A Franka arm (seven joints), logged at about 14 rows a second.
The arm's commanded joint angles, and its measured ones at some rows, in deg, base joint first. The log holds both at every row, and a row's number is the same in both.
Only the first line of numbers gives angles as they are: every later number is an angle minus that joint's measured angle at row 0.
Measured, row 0:
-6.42 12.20 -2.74 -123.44 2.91 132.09 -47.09
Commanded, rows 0 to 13:
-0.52 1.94 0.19 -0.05 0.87 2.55 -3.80
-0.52 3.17 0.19 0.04 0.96 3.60 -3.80
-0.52 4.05 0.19 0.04 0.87 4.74 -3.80
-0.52 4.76 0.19 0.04 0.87 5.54 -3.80
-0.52 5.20 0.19 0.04 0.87 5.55 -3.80
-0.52 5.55 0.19 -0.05 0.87 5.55 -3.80
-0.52 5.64 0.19 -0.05 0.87 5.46 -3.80
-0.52 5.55 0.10 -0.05 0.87 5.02 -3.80
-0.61 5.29 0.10 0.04 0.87 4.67 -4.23
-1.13 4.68 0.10 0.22 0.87 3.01 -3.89
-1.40 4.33 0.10 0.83 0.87 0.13 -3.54
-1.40 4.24 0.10 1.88 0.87 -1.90 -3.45
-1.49 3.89 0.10 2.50 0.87 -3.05 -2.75
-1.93 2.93 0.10 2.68 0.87 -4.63 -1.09
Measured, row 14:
-0.80 5.05 -0.25 1.84 0.07 -1.22 -2.09
